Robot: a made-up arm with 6 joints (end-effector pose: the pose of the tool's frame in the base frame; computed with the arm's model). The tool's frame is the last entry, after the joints. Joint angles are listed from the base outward.
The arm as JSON. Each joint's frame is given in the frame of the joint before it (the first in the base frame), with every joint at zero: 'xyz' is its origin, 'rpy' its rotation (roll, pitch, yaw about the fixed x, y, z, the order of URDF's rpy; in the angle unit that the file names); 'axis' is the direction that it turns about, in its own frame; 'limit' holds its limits. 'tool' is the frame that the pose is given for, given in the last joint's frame.
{
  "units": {
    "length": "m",
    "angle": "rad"
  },
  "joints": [
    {
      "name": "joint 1",
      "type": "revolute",
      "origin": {
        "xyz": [
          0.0,
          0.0,
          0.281
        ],
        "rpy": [
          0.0,
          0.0,
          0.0
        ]
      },
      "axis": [
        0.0,
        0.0,
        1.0
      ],
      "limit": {
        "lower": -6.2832,
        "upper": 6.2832
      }
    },
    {
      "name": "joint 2",
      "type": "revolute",
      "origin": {
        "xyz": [
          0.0,
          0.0,
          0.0
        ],
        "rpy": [
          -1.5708,
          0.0,
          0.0
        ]
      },
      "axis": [
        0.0,
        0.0,
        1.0
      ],
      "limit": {
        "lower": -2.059,
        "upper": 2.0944
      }
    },
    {
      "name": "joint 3",
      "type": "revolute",
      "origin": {
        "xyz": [
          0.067,
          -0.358,
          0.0
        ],
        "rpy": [
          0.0,
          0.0,
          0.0
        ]
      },
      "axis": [
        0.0,
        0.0,
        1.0
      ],
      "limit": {
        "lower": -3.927,
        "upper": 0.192
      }
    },
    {
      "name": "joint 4",
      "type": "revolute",
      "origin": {
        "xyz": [
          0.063,
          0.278,
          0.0
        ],
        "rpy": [
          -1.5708,
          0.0,
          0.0
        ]
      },
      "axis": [
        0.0,
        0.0,
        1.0
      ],
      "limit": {
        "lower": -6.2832,
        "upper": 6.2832
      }
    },
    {
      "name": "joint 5",
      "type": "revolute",
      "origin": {
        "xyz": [
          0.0,
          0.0,
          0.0
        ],
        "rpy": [
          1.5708,
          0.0,
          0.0
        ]
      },
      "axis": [
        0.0,
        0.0,
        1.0
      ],
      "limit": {
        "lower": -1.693,
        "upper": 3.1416
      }
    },
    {
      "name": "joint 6",
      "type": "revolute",
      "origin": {
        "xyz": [
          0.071,
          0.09,
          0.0
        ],
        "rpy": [
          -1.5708,
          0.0,
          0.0
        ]
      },
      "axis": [
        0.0,
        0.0,
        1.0
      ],
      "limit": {
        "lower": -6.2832,
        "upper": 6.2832
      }
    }
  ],
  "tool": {
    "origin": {
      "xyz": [
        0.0,
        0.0,
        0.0
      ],
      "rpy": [
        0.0,
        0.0,
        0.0
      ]
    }
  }
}
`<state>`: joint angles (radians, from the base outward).
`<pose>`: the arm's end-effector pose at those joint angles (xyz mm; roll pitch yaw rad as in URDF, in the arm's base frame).
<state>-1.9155 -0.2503 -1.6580 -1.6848 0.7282 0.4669</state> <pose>-116.4 -303.9 834.6 1.1803 -0.5790 -0.8951</pose>
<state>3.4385 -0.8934 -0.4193 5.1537 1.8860 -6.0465</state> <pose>-99.7 71.2 493.0 1.8937 0.1560 3.0517</pose>
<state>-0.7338 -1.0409 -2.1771 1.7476 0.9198 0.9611</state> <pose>-257.8 270.4 902.5 -0.8023 -0.5474 -0.9671</pose>
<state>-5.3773 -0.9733 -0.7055 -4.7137 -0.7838 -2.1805</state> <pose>104.9 -50.7 632.0 1.4198 -1.0315 1.8198</pose>
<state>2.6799 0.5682 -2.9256 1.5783 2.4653 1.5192</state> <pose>-391.8 70.2 770.4 -2.4198 0.7508 2.7452</pose>
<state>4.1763 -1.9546 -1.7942 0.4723 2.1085 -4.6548</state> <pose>296.2 397.2 471.4 -1.5547 -0.2050 3.0037</pose>
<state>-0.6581 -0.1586 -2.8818 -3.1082 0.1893 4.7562</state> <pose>31.0 -21.7 1023.9 0.0882 -0.0005 -2.1520</pose>
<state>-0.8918 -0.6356 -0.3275 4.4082 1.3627 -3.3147</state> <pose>65.1 -192.2 469.6 -1.3889 -0.8261 2.4617</pose>
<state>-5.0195 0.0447 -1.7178 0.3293 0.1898 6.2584</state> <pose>152.1 423.0 786.8 -1.8244 -1.2576 -0.0041</pose>
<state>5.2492 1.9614 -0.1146 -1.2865 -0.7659 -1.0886</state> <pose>92.2 58.2 71.5 -1.5586 -0.6951 -0.1990</pose>
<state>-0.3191 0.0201 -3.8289 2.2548 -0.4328 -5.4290</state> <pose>-147.1 -34.8 897.7 0.3253 -0.3880 -0.3036</pose>
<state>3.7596 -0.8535 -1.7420 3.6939 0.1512 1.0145</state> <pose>51.6 0.3 897.2 0.4189 -0.0686 -0.9932</pose>
